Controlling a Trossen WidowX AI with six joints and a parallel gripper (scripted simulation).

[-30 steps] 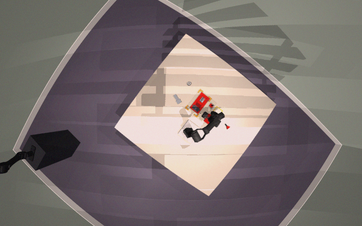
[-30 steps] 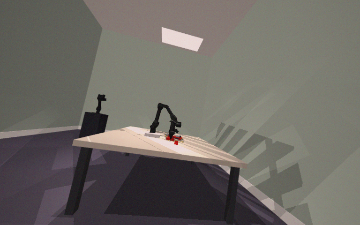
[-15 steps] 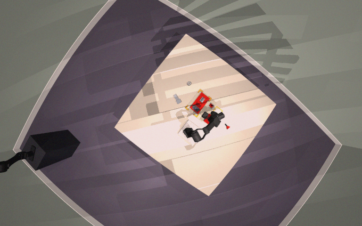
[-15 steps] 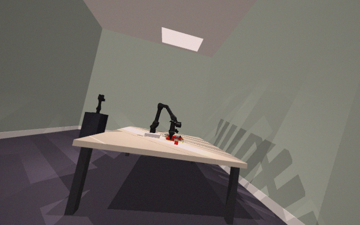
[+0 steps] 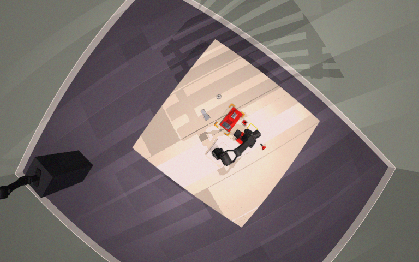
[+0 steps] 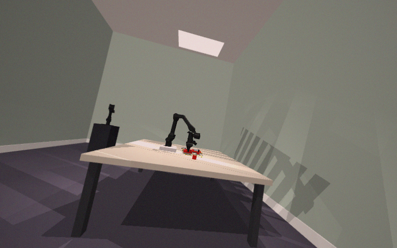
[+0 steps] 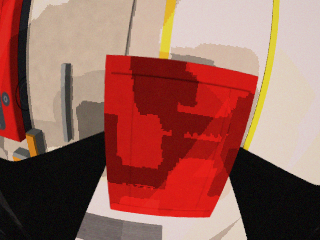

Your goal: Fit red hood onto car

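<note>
Right now the grey engine block is 19 cm to the left of my gripper tip, 11 cm ahead of it and 1 cm below it. From my gripper tip the other things lie so: red hood right at my gripper tip.
</note>
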